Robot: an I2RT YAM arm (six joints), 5 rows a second.
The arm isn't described. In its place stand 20 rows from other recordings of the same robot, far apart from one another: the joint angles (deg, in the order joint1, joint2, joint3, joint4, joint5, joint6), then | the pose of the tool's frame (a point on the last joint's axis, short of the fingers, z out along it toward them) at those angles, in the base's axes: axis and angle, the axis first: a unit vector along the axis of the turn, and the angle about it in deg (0 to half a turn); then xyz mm.
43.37, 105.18, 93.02, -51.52, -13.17, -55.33 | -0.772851 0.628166 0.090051 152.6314 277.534 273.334 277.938
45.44, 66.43, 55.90, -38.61, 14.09, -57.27 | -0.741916 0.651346 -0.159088 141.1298 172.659 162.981 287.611
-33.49, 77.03, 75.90, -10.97, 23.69, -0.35 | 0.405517 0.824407 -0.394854 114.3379 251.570 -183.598 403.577
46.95, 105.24, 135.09, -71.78, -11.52, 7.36 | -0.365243 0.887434 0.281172 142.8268 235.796 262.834 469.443
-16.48, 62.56, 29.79, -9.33, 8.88, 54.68 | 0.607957 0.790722 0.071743 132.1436 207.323 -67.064 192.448
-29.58, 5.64, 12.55, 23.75, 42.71, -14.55 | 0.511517 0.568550 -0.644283 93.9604 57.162 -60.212 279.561
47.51, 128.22, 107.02, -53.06, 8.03, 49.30 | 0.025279 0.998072 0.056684 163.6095 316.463 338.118 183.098
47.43, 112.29, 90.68, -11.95, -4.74, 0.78 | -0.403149 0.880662 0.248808 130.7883 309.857 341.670 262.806
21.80, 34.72, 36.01, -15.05, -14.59, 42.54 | 0.071575 0.883046 0.463797 124.5642 137.736 64.749 303.572
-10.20, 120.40, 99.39, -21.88, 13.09, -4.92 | 0.094535 0.981169 -0.168435 135.3541 474.369 -93.544 235.413
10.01, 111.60, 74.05, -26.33, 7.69, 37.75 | 0.254691 0.966479 0.032431 153.0989 390.902 64.160 159.097
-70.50, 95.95, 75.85, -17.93, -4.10, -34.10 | 0.277906 0.897742 -0.341800 145.9004 130.689 -361.428 280.763
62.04, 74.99, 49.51, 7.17, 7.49, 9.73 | -0.373186 0.860415 0.347015 119.4080 145.866 264.901 282.924
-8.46, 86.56, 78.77, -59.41, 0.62, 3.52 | 0.105429 0.994327 -0.014094 157.2485 294.207 -44.149 302.230
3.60, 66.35, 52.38, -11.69, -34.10, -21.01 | -0.386348 0.900395 0.200062 114.5331 257.842 36.221 309.599
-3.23, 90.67, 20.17, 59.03, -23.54, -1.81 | -0.153489 0.973871 0.167380 102.4968 266.314 -0.788 145.360
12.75, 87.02, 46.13, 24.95, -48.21, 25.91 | -0.176408 0.824911 0.537031 131.4890 310.864 97.556 235.286
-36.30, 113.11, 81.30, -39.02, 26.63, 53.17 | 0.716137 0.667256 -0.204738 157.6749 311.471 -248.597 178.209
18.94, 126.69, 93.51, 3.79, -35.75, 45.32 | 0.038062 0.866500 0.497724 149.1763 471.168 183.675 190.839
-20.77, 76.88, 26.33, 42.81, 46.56, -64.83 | -0.019102 0.761343 -0.648067 152.1008 233.618 -116.248 206.288
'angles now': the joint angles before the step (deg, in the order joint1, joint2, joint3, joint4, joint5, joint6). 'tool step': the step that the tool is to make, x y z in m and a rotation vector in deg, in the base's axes. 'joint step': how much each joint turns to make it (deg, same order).
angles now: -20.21, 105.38, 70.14, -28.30, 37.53, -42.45
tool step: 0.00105, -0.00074, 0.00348, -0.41, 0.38, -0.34
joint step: 0.00, 0.09, 0.96, -1.15, 0.61, 0.09
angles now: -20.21, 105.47, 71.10, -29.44, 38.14, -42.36
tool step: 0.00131, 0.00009, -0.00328, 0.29, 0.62, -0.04
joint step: 0.08, 0.70, 0.27, -0.35, 0.00, 0.17
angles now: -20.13, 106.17, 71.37, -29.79, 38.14, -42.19
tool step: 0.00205, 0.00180, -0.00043, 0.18, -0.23, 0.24
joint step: 0.35, 0.26, 0.26, 0.00, -0.17, 0.27
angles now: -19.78, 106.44, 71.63, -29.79, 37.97, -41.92
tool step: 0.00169, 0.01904, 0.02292, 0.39, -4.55, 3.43
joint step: 2.72, -3.95, -0.18, 0.27, -1.93, 0.26
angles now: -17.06, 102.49, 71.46, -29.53, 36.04, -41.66
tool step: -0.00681, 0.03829, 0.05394, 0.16, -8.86, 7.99
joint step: 5.36, -9.05, 0.26, -0.18, -3.42, -1.05
